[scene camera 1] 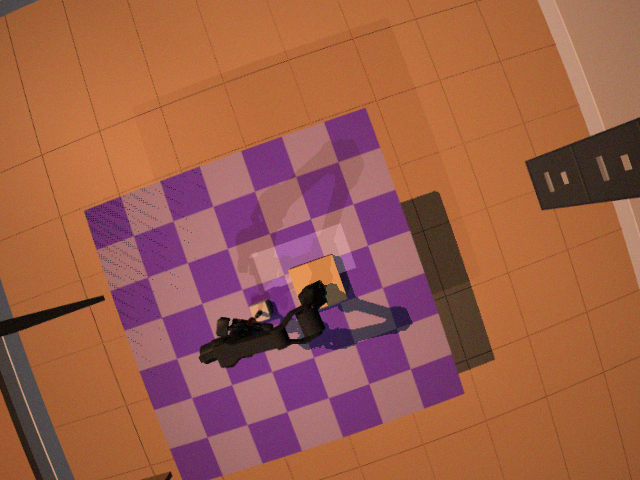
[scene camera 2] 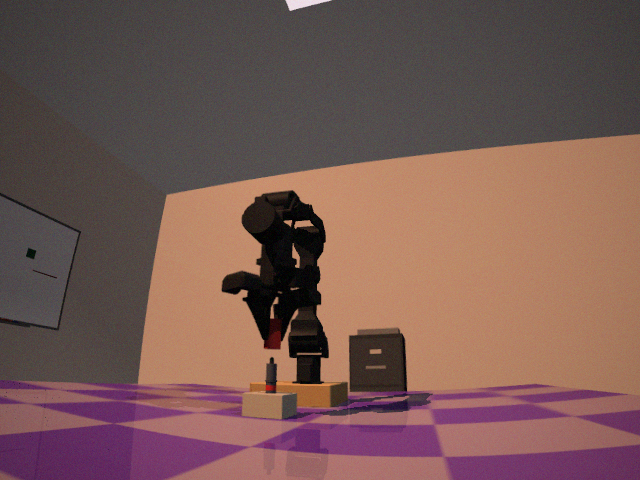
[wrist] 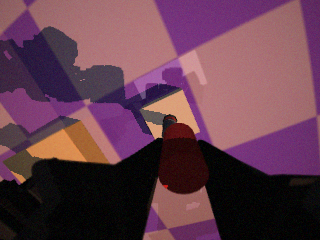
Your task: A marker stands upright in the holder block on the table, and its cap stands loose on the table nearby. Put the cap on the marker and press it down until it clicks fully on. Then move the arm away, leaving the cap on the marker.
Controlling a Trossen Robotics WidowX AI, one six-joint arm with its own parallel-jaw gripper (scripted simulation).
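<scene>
A red cap is here in the scene, and my gripper (scene camera 2: 272, 340) carries the red cap.
</scene>
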